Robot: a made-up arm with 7 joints. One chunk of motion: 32 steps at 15 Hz.
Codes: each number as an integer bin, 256 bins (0 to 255) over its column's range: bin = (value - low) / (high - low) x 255, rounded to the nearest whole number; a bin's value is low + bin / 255 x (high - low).
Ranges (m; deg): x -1.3..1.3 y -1.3..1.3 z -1.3..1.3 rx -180..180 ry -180..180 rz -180..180
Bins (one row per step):
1: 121 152 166 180 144 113
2: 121 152 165 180 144 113
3: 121 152 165 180 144 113
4: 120 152 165 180 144 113
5: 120 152 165 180 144 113
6: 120 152 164 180 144 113
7: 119 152 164 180 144 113
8: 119 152 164 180 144 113
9: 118 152 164 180 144 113
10: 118 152 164 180 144 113
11: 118 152 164 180 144 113
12: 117 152 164 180 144 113
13: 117 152 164 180 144 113
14: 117 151 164 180 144 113
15: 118 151 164 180 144 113
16: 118 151 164 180 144 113
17: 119 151 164 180 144 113
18: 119 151 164 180 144 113
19: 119 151 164 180 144 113
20: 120 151 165 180 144 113
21: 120 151 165 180 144 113
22: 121 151 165 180 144 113
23: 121 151 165 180 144 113
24: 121 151 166 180 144 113
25: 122 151 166 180 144 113
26: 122 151 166 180 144 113
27: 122 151 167 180 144 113
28: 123 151 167 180 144 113
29: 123 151 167 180 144 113
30: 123 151 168 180 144 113
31: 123 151 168 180 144 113
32: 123 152 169 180 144 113
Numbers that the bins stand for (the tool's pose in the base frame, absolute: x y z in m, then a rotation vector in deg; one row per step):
1: -0.0663 0.2498 0.3925 74.12 23.29 -20.47
2: -0.0663 0.2498 0.3824 74.12 23.29 -20.47
3: -0.0663 0.2498 0.3824 74.12 23.29 -20.47
4: -0.0765 0.2498 0.3824 74.12 23.29 -20.47
5: -0.0765 0.2498 0.3824 74.12 23.29 -20.47
6: -0.0765 0.2498 0.3722 74.12 23.29 -20.47
7: -0.0867 0.2498 0.3722 74.12 23.29 -20.47
8: -0.0867 0.2498 0.3722 74.12 23.29 -20.47
9: -0.0969 0.2498 0.3722 74.12 23.29 -20.47
10: -0.0969 0.2498 0.3722 74.12 23.29 -20.47
11: -0.0969 0.2498 0.3722 74.12 23.29 -20.47
12: -0.1071 0.2498 0.3722 74.12 23.29 -20.47
13: -0.1071 0.2498 0.3722 74.12 23.29 -20.47
14: -0.1071 0.2396 0.3722 74.12 23.29 -20.47
15: -0.0969 0.2396 0.3722 74.12 23.29 -20.47
16: -0.0969 0.2396 0.3722 74.12 23.29 -20.47
17: -0.0867 0.2396 0.3722 74.12 23.29 -20.47
18: -0.0867 0.2396 0.3722 74.12 23.29 -20.47
19: -0.0867 0.2396 0.3722 74.12 23.29 -20.47
20: -0.0765 0.2396 0.3824 74.12 23.29 -20.47
21: -0.0765 0.2396 0.3824 74.12 23.29 -20.47
22: -0.0663 0.2396 0.3824 74.12 23.29 -20.47
23: -0.0663 0.2396 0.3824 74.12 23.29 -20.47
24: -0.0663 0.2396 0.3925 74.12 23.29 -20.47
25: -0.0561 0.2396 0.3925 74.12 23.29 -20.47
26: -0.0561 0.2396 0.3925 74.12 23.29 -20.47
27: -0.0561 0.2396 0.4027 74.12 23.29 -20.47
28: -0.0459 0.2396 0.4027 74.12 23.29 -20.47
29: -0.0459 0.2396 0.4027 74.12 23.29 -20.47
30: -0.0459 0.2396 0.4129 74.12 23.29 -20.47
31: -0.0459 0.2396 0.4129 74.12 23.29 -20.47
32: -0.0459 0.2498 0.4231 74.12 23.29 -20.47

